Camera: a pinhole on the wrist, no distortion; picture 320 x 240 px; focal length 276.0 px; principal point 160.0 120.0 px. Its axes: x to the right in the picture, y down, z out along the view. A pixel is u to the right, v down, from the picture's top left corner.
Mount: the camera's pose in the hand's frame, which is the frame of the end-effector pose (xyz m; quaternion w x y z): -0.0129 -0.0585 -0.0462 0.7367 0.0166 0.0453 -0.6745
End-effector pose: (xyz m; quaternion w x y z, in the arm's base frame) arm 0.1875 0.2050 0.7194 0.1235 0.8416 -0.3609 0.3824
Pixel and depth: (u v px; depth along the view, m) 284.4 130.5 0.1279
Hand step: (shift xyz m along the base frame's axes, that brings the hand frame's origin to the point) 0.1318 0.0515 -0.0408
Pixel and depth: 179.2 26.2 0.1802
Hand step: 0.1100 0.0334 -0.1321
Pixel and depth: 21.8 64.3 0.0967
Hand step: 0.0305 0.0044 -0.0595
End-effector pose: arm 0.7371 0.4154 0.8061 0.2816 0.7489 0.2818 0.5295
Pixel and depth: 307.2 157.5 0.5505
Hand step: 0.4329 0.2881 -0.3432
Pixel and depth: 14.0 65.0 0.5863
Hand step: 0.5288 -0.2925 -0.1063
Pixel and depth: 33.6 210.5 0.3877
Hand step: 0.3783 -0.0255 0.0439
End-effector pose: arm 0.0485 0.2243 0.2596 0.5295 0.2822 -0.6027 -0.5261
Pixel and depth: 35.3 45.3 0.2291
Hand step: -0.1561 0.1361 0.0148
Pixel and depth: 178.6 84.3 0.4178
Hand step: -0.3599 0.1283 -0.0919
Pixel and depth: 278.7 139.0 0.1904
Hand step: -0.1647 -0.0131 -0.1237
